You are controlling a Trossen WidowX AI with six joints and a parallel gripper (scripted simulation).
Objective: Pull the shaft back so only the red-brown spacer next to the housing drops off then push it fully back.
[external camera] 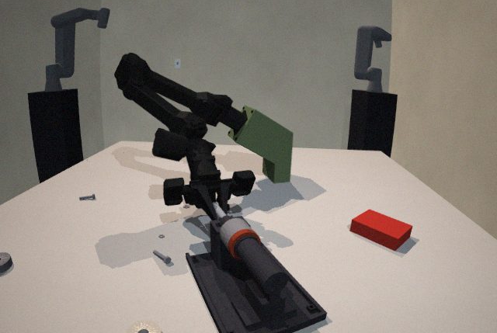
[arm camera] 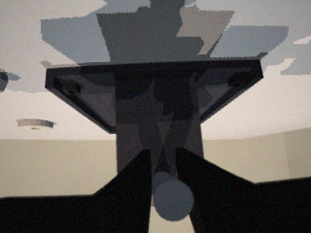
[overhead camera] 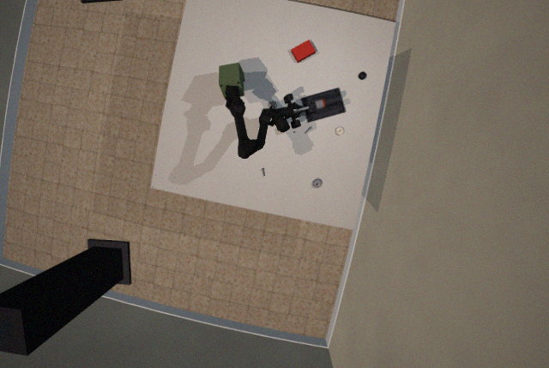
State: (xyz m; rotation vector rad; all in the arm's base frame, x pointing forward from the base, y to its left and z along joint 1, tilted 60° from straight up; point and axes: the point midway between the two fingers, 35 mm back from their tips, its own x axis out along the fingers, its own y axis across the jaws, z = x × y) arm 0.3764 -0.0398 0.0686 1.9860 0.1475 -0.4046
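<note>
Right now the thin grey shaft is 90 mm ahead of my hand and 30 mm to the left of it. The rest, counted from my hand: black disc 380 mm ahead, 230 mm to the left, 70 mm below; red block 360 mm to the left, 70 mm below, 20 mm ahead; red-brown spacer 130 mm ahead, 40 mm to the left.
</note>
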